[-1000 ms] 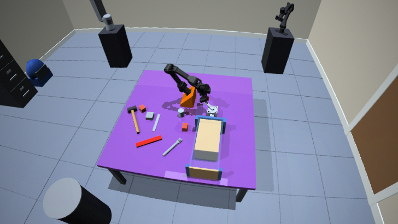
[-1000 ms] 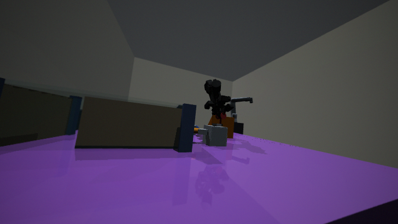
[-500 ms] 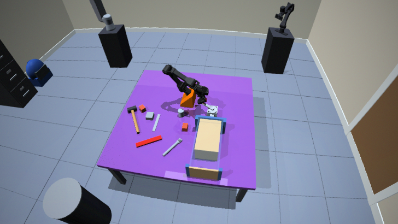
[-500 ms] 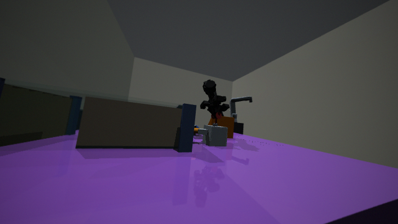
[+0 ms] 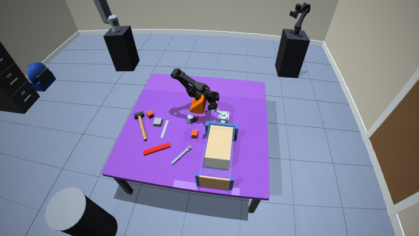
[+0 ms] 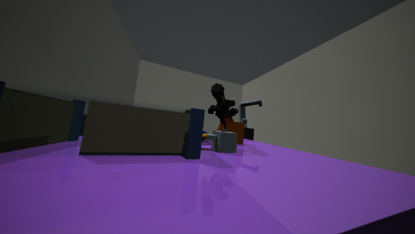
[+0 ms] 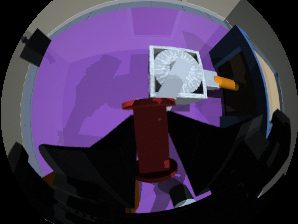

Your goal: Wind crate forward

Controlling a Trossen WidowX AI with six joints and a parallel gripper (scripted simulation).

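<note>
My gripper tip is 10 mm to the left of the red knob. From my gripper tip the other things lie so: grey bar: 450 mm to the right, 170 mm ahead, 130 mm below; then grey winch: 100 mm below, 60 mm to the left, 40 mm ahead; then winch handle: 30 mm below, 20 mm to the left, 20 mm ahead.
</note>
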